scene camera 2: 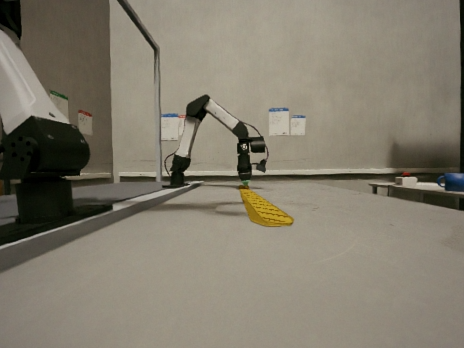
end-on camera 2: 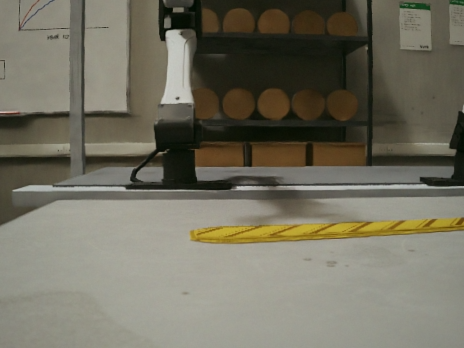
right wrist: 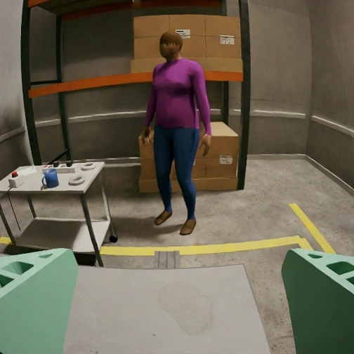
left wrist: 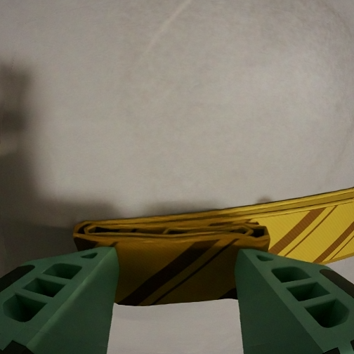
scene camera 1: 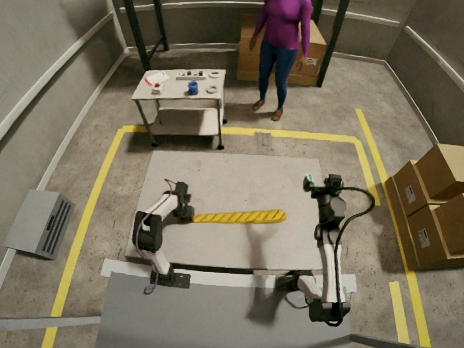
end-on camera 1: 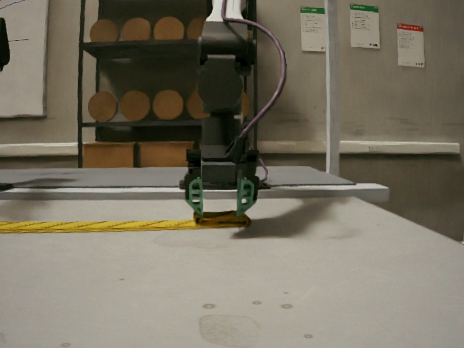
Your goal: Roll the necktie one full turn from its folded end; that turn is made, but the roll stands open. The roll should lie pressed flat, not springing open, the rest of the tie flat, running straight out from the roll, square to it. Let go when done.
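Note:
The yellow, brown-striped necktie (scene camera 1: 240,217) (scene camera 2: 265,207) (end-on camera 1: 100,227) (end-on camera 2: 320,230) (left wrist: 310,225) lies flat on the grey table, running right from its roll; in the left wrist view it slants slightly upward. The roll (end-on camera 1: 222,220) (left wrist: 175,275) is low and flattened, its layers close together with thin gaps at the edge. My left gripper (end-on camera 1: 220,214) (left wrist: 176,259) points straight down over the roll, fingers apart, both fingertips against its top, one near each end, gripping nothing. My right gripper (scene camera 1: 309,178) (right wrist: 179,265) is open and empty, raised off the table at the right, away from the tie.
A white cart (scene camera 1: 185,121) (right wrist: 65,235) with a blue mug (scene camera 1: 193,88) (right wrist: 50,178) stands beyond the table. A person (scene camera 1: 280,45) (right wrist: 175,100) stands behind the yellow floor line. Cardboard boxes (scene camera 1: 430,220) are stacked at the right.

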